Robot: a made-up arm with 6 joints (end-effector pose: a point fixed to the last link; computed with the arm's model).
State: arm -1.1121 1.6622 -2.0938 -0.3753 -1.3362 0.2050
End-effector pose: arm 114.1 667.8 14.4 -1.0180 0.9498 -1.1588
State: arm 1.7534 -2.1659 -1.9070 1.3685 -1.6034 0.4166
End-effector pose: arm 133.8 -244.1 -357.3 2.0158 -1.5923 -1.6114
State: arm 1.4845 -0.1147 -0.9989 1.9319 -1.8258 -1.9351
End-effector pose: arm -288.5 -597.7 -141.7 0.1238 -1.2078 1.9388
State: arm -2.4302 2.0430 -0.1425 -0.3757 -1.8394 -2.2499
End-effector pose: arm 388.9 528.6 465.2 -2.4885 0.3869 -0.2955
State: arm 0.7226 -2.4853 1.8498 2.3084 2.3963 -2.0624
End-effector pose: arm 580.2 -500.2 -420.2 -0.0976 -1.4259 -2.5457
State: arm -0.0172 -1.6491 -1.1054 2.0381 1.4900 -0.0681
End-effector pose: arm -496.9 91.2 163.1 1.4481 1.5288 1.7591
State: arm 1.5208 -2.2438 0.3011 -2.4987 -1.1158 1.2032
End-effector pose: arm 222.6 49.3 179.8 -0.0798 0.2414 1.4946
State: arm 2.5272 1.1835 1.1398 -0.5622 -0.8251 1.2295
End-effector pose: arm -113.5 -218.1 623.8 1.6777 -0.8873 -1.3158
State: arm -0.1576 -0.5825 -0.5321 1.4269 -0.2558 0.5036
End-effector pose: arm -579.8 131.4 -418.0 1.3352 1.7694 0.4485
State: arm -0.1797 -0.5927 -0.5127 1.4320 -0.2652 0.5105
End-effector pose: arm -579.1 133.1 -409.0 1.3453 1.7864 0.4499
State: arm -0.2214 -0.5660 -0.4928 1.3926 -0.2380 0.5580
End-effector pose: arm -575.9 150.5 -425.0 1.3694 1.6971 0.5453
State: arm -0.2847 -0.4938 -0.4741 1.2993 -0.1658 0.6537
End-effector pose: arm -566.2 190.7 -469.6 1.3950 1.4738 0.7452
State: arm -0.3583 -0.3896 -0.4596 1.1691 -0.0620 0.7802
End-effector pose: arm -544.2 251.6 -530.0 1.3858 1.1554 0.9935
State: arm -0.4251 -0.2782 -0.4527 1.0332 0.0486 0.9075
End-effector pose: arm -509.5 319.8 -588.5 1.3224 0.8247 1.2142
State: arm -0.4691 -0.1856 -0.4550 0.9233 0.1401 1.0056
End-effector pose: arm -471.6 375.6 -633.2 1.2295 0.5670 1.3587
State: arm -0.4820 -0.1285 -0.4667 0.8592 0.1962 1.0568
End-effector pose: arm -444.2 405.0 -661.7 1.1536 0.4252 1.4245
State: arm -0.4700 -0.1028 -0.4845 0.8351 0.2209 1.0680
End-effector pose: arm -431.1 410.7 -679.1 1.1115 0.3768 1.4394
